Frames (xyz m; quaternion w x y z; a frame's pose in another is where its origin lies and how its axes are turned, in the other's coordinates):
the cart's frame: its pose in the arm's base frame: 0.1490 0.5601 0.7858 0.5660 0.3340 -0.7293 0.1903
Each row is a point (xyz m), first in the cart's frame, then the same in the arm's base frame.
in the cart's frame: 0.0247 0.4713 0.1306
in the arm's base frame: -0.2767 0.7998 0.8192
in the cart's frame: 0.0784 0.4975 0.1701
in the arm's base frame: -0.3300 0.7777 0.8617
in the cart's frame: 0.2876 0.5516 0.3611
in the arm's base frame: -0.5299 0.6338 1.0117
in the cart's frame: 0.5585 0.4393 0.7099
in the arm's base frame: -0.7315 0.2523 1.1584
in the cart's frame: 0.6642 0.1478 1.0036
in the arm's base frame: -0.7463 -0.1743 1.1455
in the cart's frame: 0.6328 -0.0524 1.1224
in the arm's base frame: -0.6843 -0.3847 1.0614
